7 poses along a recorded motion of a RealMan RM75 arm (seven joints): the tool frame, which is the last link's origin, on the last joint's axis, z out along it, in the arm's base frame.
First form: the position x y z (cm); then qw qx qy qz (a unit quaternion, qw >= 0).
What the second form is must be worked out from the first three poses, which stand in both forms.
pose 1, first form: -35.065, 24.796, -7.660, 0.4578, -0.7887, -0.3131, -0.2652
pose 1, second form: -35.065, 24.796, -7.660, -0.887, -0.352, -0.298, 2.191
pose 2, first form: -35.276, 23.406, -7.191, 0.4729, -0.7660, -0.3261, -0.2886
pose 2, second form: -35.276, 23.406, -7.191, -0.869, -0.370, -0.328, 2.156
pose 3, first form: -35.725, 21.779, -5.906, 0.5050, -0.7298, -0.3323, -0.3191
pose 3, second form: -35.725, 21.779, -5.906, -0.846, -0.385, -0.370, 2.083
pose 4, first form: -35.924, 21.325, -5.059, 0.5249, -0.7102, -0.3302, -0.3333
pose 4, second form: -35.924, 21.325, -5.059, -0.834, -0.388, -0.392, 2.036
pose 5, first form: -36.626, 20.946, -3.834, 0.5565, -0.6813, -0.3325, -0.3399
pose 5, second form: -36.626, 20.946, -3.834, -0.820, -0.400, -0.409, 1.961
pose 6, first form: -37.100, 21.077, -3.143, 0.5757, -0.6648, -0.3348, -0.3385
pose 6, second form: -37.100, 21.077, -3.143, -0.813, -0.409, -0.414, 1.915
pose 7, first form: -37.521, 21.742, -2.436, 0.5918, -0.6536, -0.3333, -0.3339
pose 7, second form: -37.521, 21.742, -2.436, -0.811, -0.413, -0.414, 1.875
